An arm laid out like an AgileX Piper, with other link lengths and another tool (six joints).
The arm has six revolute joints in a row. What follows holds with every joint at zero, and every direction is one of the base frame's. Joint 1 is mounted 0.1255 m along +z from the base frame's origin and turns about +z. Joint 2 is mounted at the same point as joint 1 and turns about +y. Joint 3 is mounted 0.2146 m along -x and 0.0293 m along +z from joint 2 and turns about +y. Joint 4 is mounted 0.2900 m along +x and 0.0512 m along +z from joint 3 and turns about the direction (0.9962, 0, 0.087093). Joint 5 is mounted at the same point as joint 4 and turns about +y. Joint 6 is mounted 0.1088 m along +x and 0.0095 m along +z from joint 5 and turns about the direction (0.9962, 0, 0.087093). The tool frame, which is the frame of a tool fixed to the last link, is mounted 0.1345 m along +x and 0.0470 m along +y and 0.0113 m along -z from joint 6; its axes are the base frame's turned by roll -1.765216, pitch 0.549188 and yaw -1.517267 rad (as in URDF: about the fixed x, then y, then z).
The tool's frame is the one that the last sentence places.
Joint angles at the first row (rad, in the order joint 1, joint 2, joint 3, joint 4, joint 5, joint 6):
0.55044, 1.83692, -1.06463, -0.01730, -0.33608, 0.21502
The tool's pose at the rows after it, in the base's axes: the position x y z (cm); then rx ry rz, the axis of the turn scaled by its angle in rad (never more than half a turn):
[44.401, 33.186, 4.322, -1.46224, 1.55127, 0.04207]
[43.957, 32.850, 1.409, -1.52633, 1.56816, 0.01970]
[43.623, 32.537, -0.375, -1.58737, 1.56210, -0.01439]
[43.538, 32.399, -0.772, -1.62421, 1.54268, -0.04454]
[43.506, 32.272, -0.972, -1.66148, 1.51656, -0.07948]
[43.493, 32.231, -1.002, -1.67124, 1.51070, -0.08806]
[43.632, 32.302, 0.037, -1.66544, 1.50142, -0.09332]
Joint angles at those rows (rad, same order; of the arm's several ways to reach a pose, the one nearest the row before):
0.54739, 1.89665, -1.06464, -0.01916, -0.39234, 0.20894
0.54738, 1.94636, -1.06462, -0.02021, -0.39352, 0.16529
0.54740, 1.97461, -1.06461, -0.02016, -0.39352, 0.11079
0.54739, 1.97816, -1.06461, -0.02117, -0.39255, 0.06980
0.54740, 1.97816, -1.06463, -0.02206, -0.39253, 0.02416
0.54739, 1.97697, -1.06464, -0.02208, -0.39039, 0.01259
0.54738, 1.95238, -1.06463, -0.02212, -0.37712, 0.01065

